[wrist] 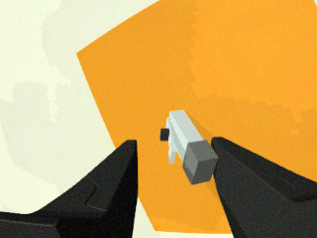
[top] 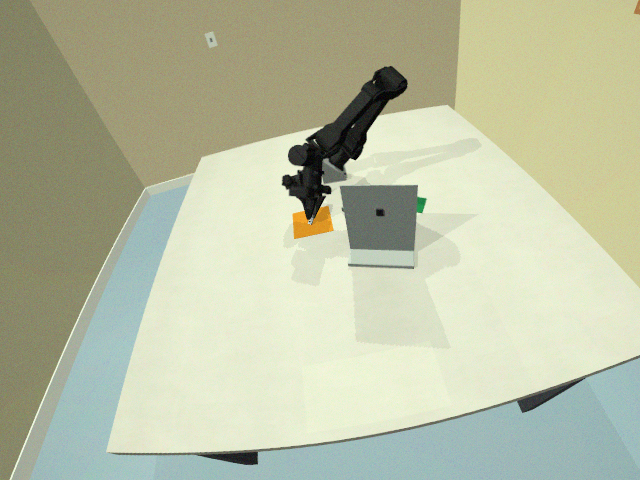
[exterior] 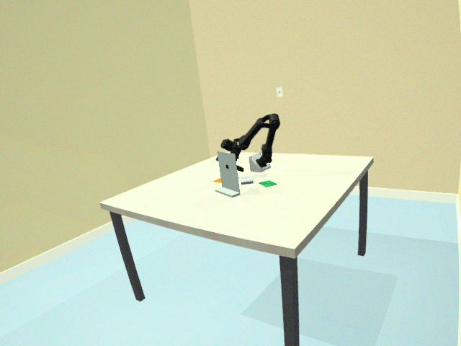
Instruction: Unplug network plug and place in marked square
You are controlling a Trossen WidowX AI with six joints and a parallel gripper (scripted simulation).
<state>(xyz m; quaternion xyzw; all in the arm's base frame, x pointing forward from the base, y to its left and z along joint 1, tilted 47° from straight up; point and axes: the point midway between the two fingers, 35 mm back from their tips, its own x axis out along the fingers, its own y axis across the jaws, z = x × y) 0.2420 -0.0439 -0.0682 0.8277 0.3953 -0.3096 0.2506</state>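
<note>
Right now my gripper tip is right at the network plug. Round my gripper tip: orange square (1 cm behind, 2 cm below); green square (4 cm behind, 31 cm to the left, 2 cm below); grey upright panel (16 cm ahead, 20 cm to the left, 8 cm above).
</note>
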